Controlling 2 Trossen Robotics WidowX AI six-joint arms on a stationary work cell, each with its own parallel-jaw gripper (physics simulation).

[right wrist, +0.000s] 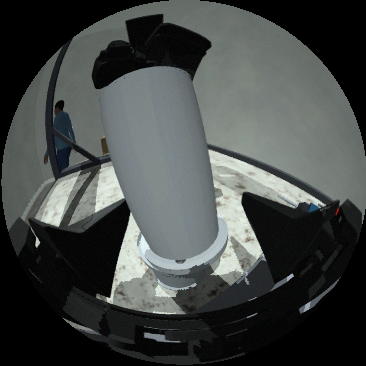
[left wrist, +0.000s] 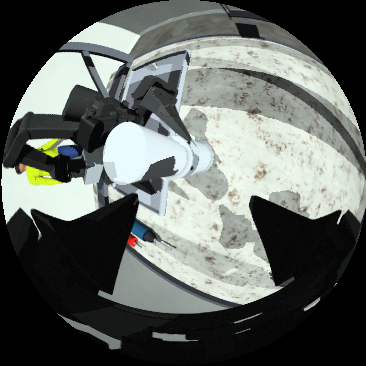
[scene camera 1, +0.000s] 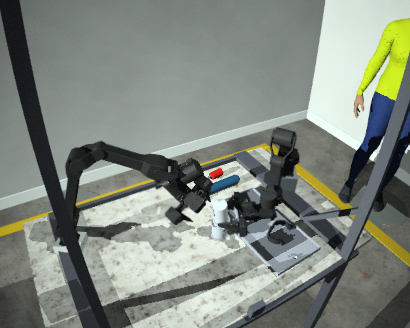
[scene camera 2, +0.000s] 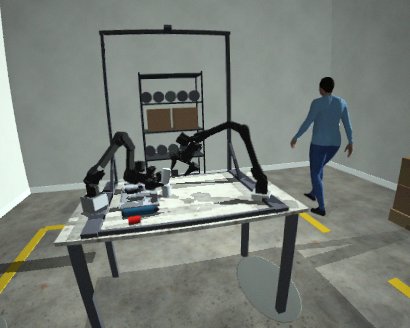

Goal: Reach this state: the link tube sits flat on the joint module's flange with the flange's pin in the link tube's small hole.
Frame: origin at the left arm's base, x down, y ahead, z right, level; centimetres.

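Seen in the pictures: left gripper, fingertip midpoint: [left wrist: 196, 200] [scene camera 1: 201, 211] [scene camera 2: 177, 173]; right gripper, fingertip midpoint: [right wrist: 186, 201] [left wrist: 168, 169] [scene camera 1: 216, 215] [scene camera 2: 167, 182]; left arm's base at its link origin: [scene camera 2: 261, 191]; right arm's base at its link origin: [left wrist: 82, 166] [scene camera 1: 285, 171] [scene camera 2: 93, 194].
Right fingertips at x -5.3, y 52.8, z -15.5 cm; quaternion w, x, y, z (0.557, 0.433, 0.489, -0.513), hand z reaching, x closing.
Pixels of each thing's middle, then the offset from my right fingertips to it. "*": a spot on its surface instead.
- pale link tube at the middle of its body: [right wrist: 165, 179] [left wrist: 154, 155] [scene camera 1: 220, 213] [scene camera 2: 165, 177] dx -2.5, dy +1.4, dz +1.0 cm
- joint module at the middle of its body: [right wrist: 176, 255] [left wrist: 188, 156] [scene camera 1: 219, 228] [scene camera 2: 166, 190] dx +5.6, dy +1.4, dz +0.9 cm
- grey tray at a spot on its surface: [left wrist: 184, 75] * dx +8.6, dy +17.0, dz +11.7 cm
- black curved part at a spot on its surface: [scene camera 1: 270, 232] * dx +8.1, dy +21.0, dz -1.4 cm
- blue tool at the middle of its body: [left wrist: 137, 228] [scene camera 1: 216, 186] [scene camera 2: 145, 210] dx +6.8, dy -1.8, dz -25.0 cm
- red cylinder at the middle of its body: [left wrist: 132, 240] [scene camera 1: 212, 175] [scene camera 2: 138, 219] dx +7.1, dy -3.9, dz -33.4 cm
The pale link tube [scene camera 1: 219, 206] [scene camera 2: 166, 175] [left wrist: 142, 150] [right wrist: 160, 160] stands upright on the flange of the joint module [scene camera 1: 218, 231] [scene camera 2: 167, 190] [left wrist: 204, 156] [right wrist: 177, 280]. No gap shows at the tube's foot. A small dark spot shows at its lower edge in the right wrist view; the flange's pin and whether it is in the hole are hidden. My right gripper [scene camera 1: 229, 220] [scene camera 2: 155, 179] [right wrist: 186, 201] is open around the tube's lower part, with space on both sides. My left gripper [scene camera 1: 186, 212] [scene camera 2: 183, 167] [left wrist: 196, 200] is open and empty, beside the tube.
A grey tray [scene camera 1: 280, 272] [left wrist: 185, 75] lies beside the module, under the right arm, with a black curved part [scene camera 1: 272, 232] on it. A blue tool [scene camera 1: 225, 184] [scene camera 2: 140, 210] [left wrist: 141, 230] and a red cylinder [scene camera 1: 216, 173] [scene camera 2: 134, 220] lie near the table's edge.
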